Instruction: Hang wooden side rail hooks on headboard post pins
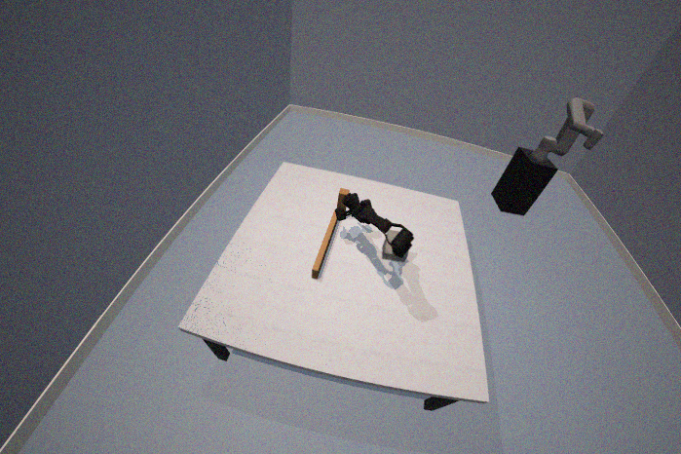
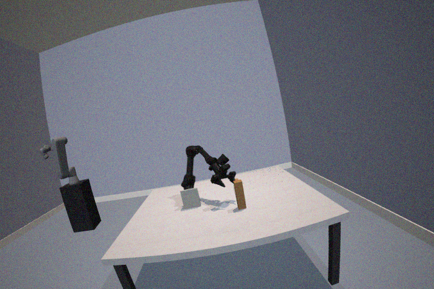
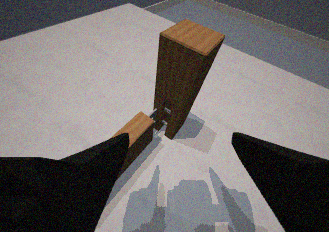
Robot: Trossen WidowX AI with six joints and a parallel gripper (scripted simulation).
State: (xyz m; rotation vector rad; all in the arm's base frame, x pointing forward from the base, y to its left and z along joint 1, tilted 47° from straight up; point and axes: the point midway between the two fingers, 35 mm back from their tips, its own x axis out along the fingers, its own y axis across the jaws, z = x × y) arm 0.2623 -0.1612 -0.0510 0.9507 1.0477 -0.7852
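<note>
The wooden headboard post lies 80 mm to the right of my gripper tip, 50 mm below it and 30 mm ahead of it.
</note>
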